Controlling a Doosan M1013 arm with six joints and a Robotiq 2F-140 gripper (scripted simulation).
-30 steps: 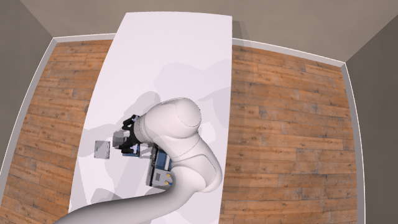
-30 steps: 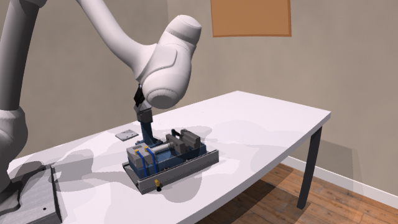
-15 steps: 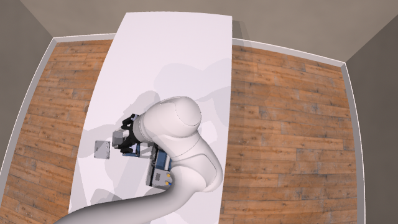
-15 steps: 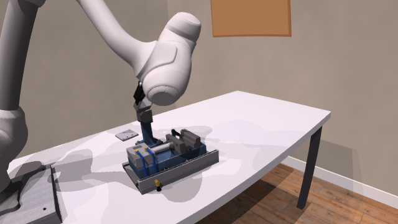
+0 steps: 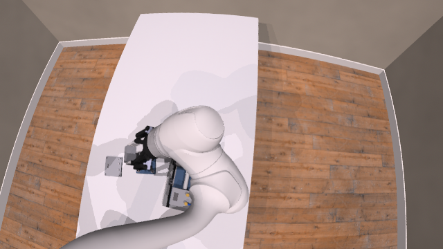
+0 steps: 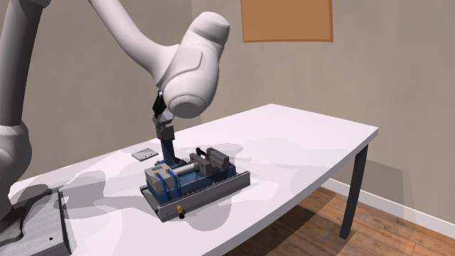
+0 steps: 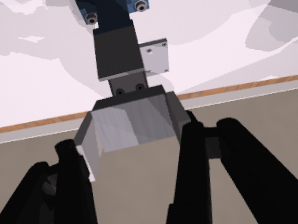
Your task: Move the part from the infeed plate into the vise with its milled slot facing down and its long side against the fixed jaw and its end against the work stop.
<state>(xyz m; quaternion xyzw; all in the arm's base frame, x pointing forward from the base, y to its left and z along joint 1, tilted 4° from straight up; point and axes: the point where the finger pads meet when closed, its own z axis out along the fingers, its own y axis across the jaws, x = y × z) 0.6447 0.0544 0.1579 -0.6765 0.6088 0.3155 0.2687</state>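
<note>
Now: the part 20 mm to the left of my hand and 20 mm below it. Round my hand: blue post: 20 mm to the left, 140 mm below; moving jaw: 10 mm ahead, 190 mm to the right, 120 mm below; cylinder rod: 50 mm behind, 190 mm to the right, 120 mm below.
</note>
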